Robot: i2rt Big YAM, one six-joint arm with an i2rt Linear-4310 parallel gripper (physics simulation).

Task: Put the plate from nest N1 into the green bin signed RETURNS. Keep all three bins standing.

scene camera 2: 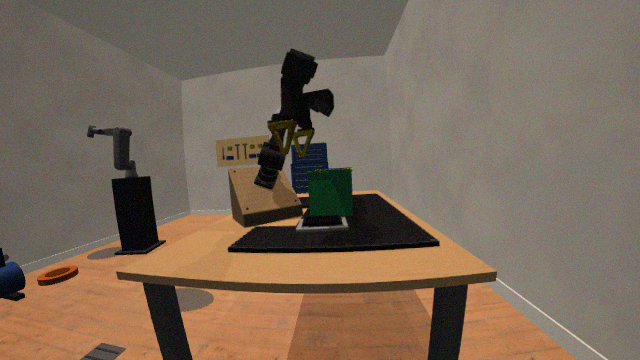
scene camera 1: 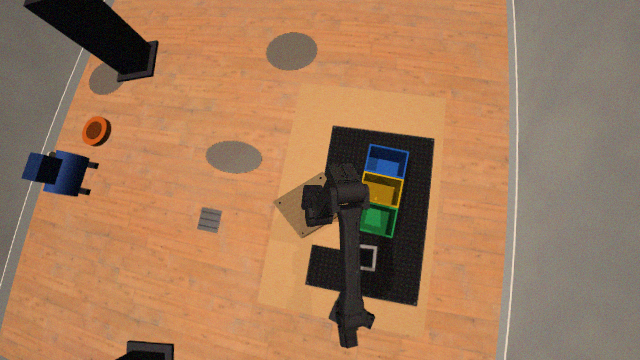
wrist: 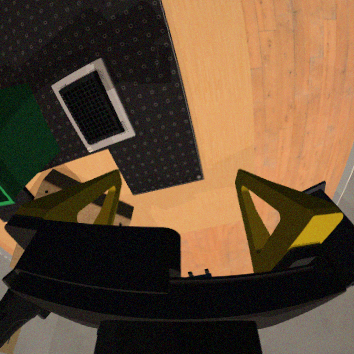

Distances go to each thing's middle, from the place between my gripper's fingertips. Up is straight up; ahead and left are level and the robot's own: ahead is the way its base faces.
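Counting from my hand, I find the yellow bin (scene camera 1: pixel 385 190) 19 cm ahead, 44 cm to the left and 14 cm below. The green bin (scene camera 2: pixel 330 191) is 15 cm ahead of my hand and 32 cm to the left of it, and it is 14 cm below. Then there is the black plate (wrist: pixel 86 99), which is 8 cm ahead of my hand, 14 cm to the left of it and 21 cm below it. The light grey nest (wrist: pixel 107 81) is 8 cm ahead of my hand too, 14 cm to the left of it, and 23 cm below it.
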